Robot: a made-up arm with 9 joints. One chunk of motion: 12 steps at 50 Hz.
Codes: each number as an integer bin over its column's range. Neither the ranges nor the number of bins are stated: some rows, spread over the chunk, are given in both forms.
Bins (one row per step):
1: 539 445 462 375 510 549
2: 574 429 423 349 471 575
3: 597 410 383 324 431 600
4: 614 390 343 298 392 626
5: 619 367 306 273 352 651
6: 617 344 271 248 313 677
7: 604 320 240 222 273 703
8: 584 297 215 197 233 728
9: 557 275 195 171 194 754
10: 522 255 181 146 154 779
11: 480 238 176 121 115 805
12: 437 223 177 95 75 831
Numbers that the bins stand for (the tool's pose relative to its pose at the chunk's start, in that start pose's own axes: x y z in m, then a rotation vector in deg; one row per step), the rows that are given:
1: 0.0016 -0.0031 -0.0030 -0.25 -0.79 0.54
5: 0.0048 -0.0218 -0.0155 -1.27 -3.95 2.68
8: 0.0034 -0.0386 -0.0228 -2.03 -6.34 4.30
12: -0.0025 -0.0564 -0.0258 -3.05 -9.50 6.47
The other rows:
2: 0.0030 -0.0069 -0.0061 -0.51 -1.57 1.09
3: 0.0039 -0.0115 -0.0093 -0.76 -2.37 1.61
4: 0.0046 -0.0163 -0.0125 -1.02 -3.15 2.16
6: 0.0047 -0.0274 -0.0183 -1.52 -4.73 3.23
7: 0.0042 -0.0331 -0.0208 -1.78 -5.53 3.78
9: 0.0023 -0.0439 -0.0244 -2.29 -7.12 4.85
10: 0.0009 -0.0487 -0.0255 -2.54 -7.92 5.38
11: -0.0008 -0.0528 -0.0259 -2.79 -8.70 5.92

